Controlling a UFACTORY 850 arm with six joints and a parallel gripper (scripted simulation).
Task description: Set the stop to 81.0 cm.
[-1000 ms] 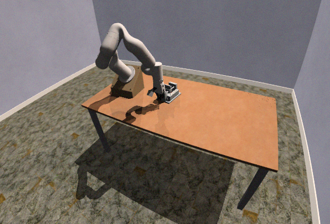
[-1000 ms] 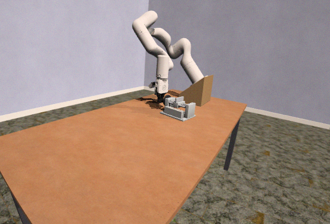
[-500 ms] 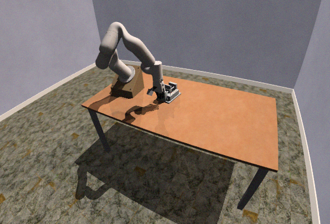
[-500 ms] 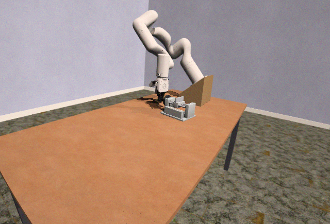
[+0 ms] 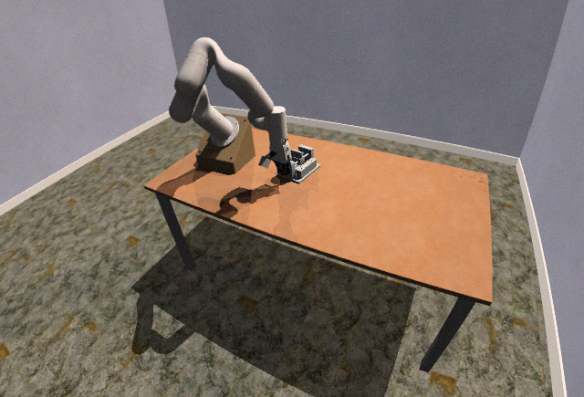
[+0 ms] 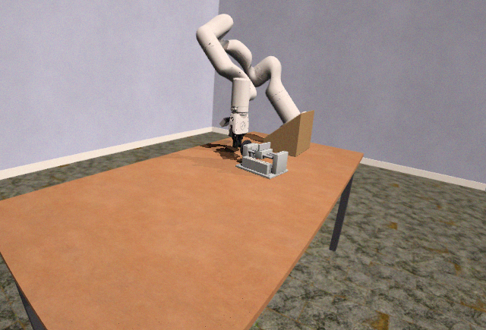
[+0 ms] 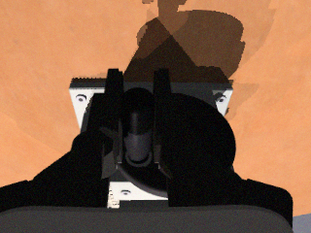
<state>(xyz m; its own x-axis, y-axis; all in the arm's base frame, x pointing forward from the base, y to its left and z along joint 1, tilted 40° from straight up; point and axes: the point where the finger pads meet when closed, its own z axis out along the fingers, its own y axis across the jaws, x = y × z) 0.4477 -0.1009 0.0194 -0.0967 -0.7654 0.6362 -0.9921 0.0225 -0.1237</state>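
Now: the grey stop fixture 150 mm to the left of my hand. Round my hand: handwheel 20 mm to the left, 10 mm below.
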